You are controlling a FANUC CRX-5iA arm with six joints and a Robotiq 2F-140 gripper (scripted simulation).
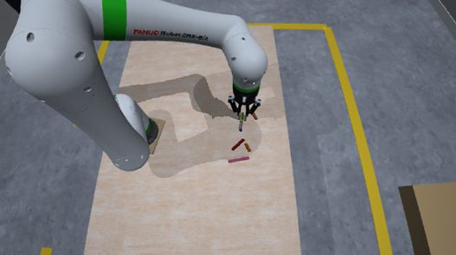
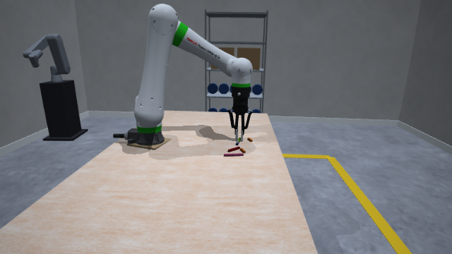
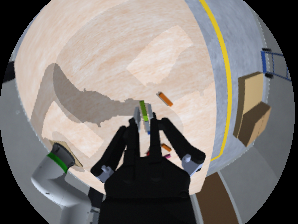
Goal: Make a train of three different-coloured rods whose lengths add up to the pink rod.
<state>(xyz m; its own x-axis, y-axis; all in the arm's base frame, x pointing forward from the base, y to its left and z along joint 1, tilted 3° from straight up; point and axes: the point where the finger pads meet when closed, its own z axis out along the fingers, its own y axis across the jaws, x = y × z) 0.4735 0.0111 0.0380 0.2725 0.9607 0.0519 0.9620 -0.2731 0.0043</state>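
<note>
Right now my hand is 3 cm above the lime rod. Also, from my hand: grey rod 4 cm to the right, 3 cm below, 1 cm behind; then blue rod 6 cm to the right, 3 cm below, 2 cm behind; then red rod 13 cm to the right, 4 cm behind, 3 cm below.
</note>
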